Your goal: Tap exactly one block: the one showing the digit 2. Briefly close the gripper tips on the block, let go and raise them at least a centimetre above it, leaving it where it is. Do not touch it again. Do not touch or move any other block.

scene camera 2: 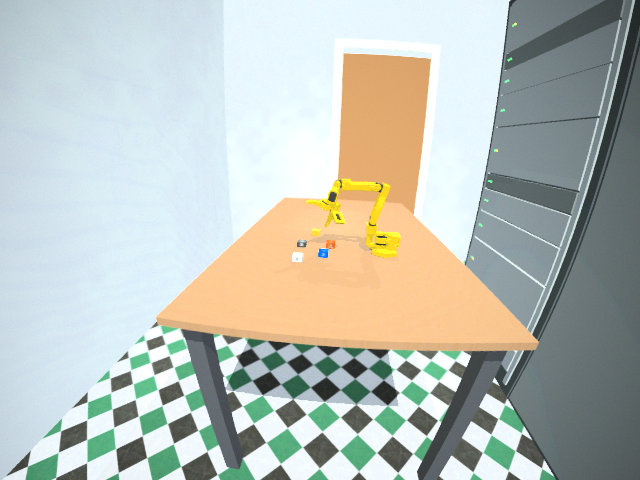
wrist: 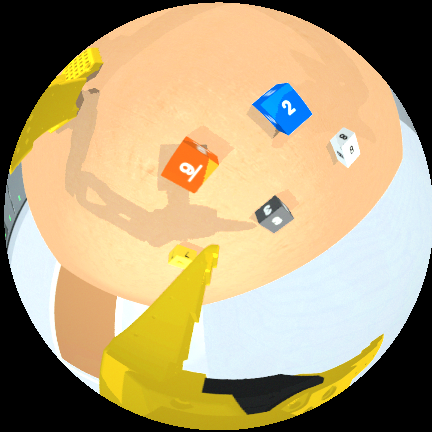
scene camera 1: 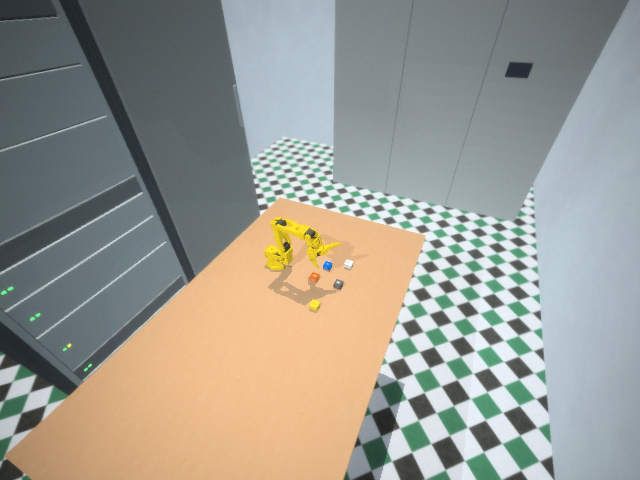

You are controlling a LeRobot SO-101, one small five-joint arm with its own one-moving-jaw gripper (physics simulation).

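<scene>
The blue block [scene camera 1: 327,265] [scene camera 2: 323,253] [wrist: 284,110] sits on the table, with a white digit 2 on its top face in the wrist view. My gripper [scene camera 1: 328,255] [scene camera 2: 317,213] is fully open and empty, its jaws spread wide. It hangs above the table, higher than the blocks and apart from them. In the wrist view one notched jaw shows, its tip drawn beside the yellow block; the moving jaw is out of the picture.
An orange block [scene camera 1: 314,276] [scene camera 2: 330,244] [wrist: 189,166], a dark grey block [scene camera 1: 338,284] [scene camera 2: 301,243] [wrist: 274,214] and a white block [scene camera 1: 348,264] [scene camera 2: 297,256] [wrist: 345,148] stand near the blue one. A yellow block [scene camera 1: 314,305] [scene camera 2: 316,231] [wrist: 182,256] stands farther off.
</scene>
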